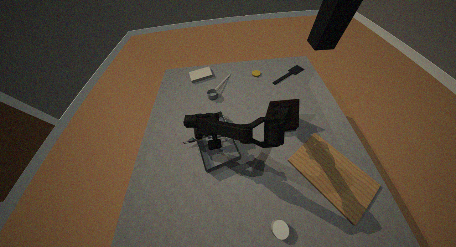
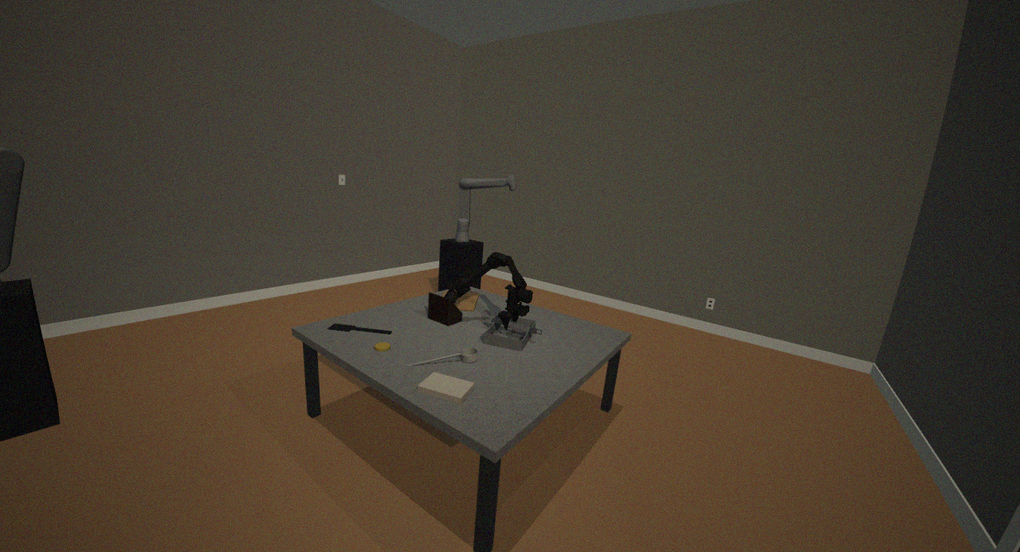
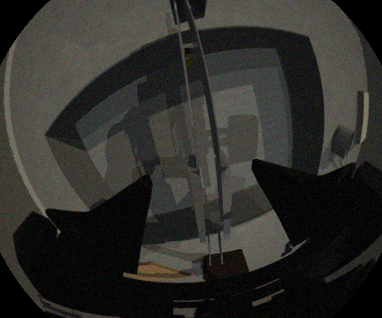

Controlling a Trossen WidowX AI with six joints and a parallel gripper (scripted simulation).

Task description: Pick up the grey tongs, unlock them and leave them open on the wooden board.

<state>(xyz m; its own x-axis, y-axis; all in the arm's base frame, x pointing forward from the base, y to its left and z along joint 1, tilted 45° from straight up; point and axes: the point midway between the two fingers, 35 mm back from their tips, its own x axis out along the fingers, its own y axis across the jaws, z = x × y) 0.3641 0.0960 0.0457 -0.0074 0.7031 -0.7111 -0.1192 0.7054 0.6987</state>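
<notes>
Now: gripper tip 2 cm above the dark roasting tin and 1 cm short of it. From my gripper tip the other things lie so: wooden board (57 cm behind, 22 cm to the left, 4 cm below); then white disc (42 cm to the left, 26 cm behind, 3 cm below); then cream block (61 cm to the right, 14 cm ahead, 4 cm below).
</notes>
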